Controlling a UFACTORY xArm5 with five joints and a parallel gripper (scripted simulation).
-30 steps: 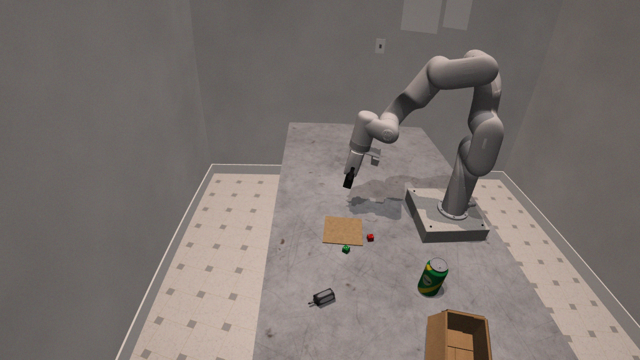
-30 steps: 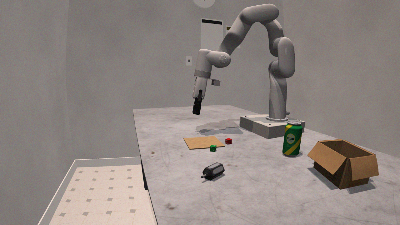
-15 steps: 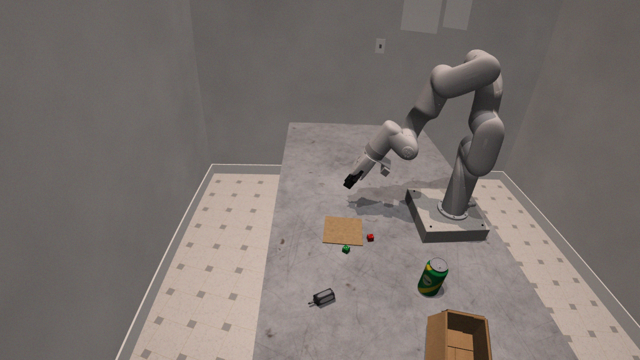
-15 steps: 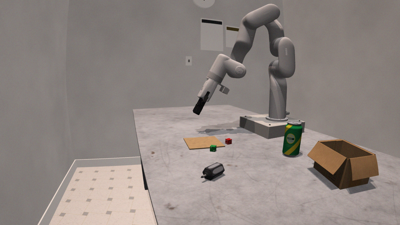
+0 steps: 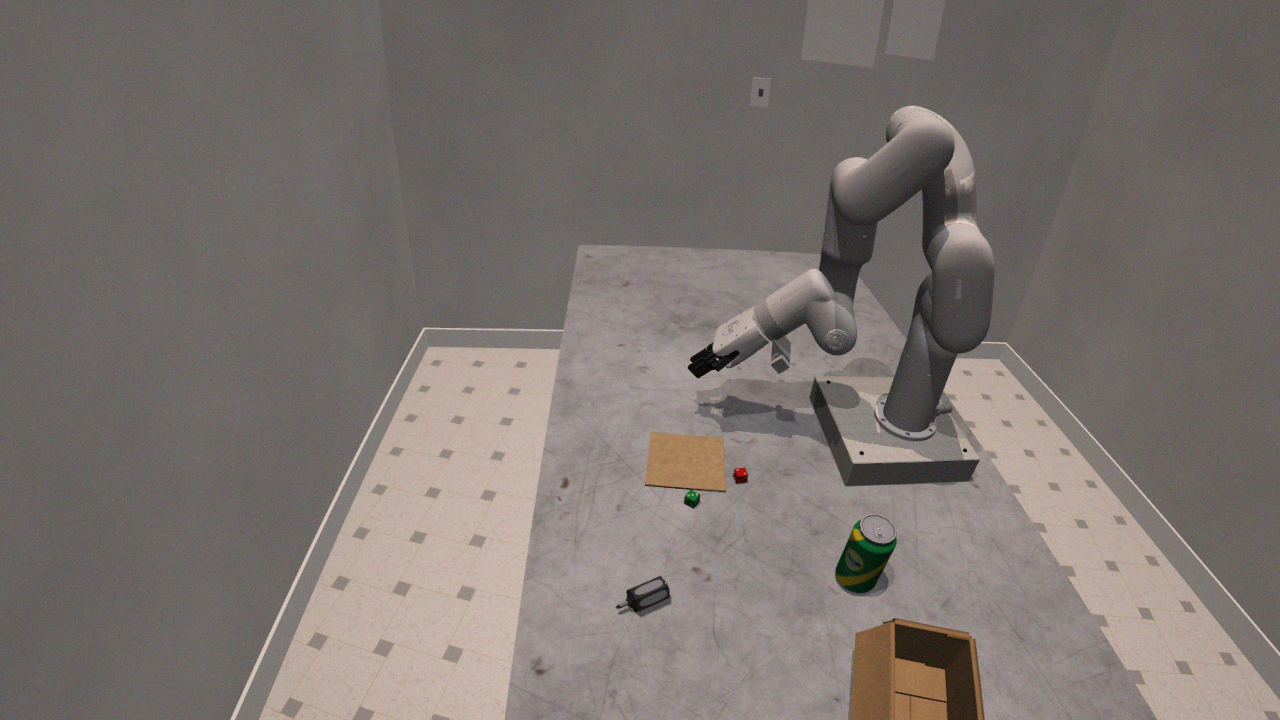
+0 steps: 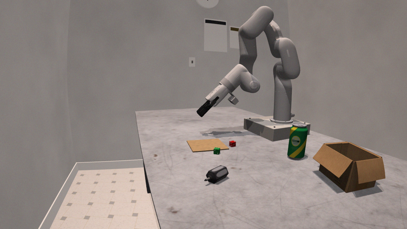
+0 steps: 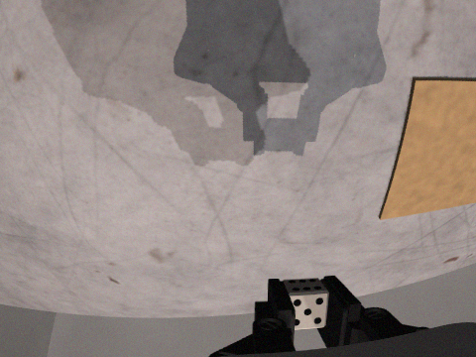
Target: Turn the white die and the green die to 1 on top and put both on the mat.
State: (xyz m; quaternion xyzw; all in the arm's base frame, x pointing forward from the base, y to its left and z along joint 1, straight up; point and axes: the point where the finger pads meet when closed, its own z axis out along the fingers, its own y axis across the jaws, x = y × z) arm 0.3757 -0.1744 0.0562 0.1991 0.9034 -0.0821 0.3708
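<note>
The white die lies 10 mm below my hand. Also, from my hand: tan mat (140 mm to the left, 110 mm below, 60 mm ahead); green die (240 mm to the left, 100 mm below, 80 mm ahead); red die (210 mm to the left, 100 mm below, 20 mm behind).
</note>
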